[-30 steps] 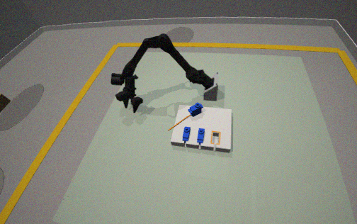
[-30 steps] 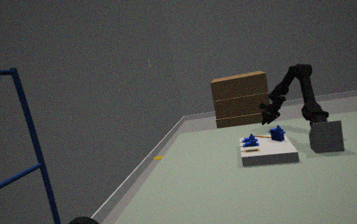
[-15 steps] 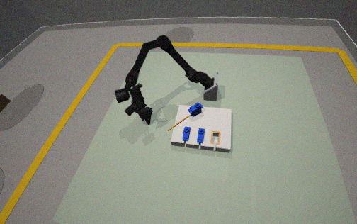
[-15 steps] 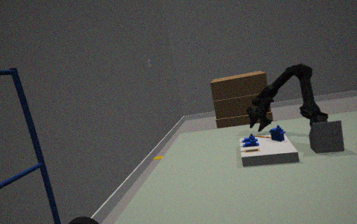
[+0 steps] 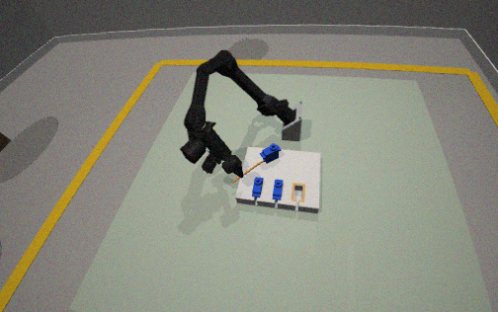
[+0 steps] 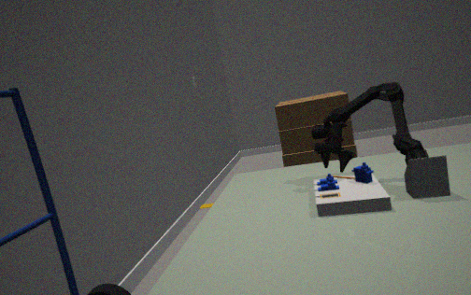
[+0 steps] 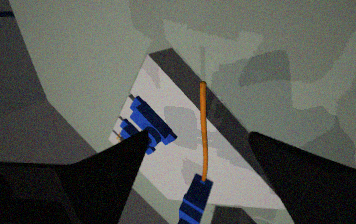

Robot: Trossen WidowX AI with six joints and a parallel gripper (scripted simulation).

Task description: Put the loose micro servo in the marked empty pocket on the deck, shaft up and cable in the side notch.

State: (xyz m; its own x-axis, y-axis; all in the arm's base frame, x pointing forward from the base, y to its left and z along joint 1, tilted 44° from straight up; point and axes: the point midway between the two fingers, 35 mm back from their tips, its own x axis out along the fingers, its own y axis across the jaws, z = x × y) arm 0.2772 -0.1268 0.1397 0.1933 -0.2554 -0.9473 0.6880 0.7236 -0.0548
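My gripper tip is 7 cm past the robot deck, 15 cm to the right of it and 5 cm above it.
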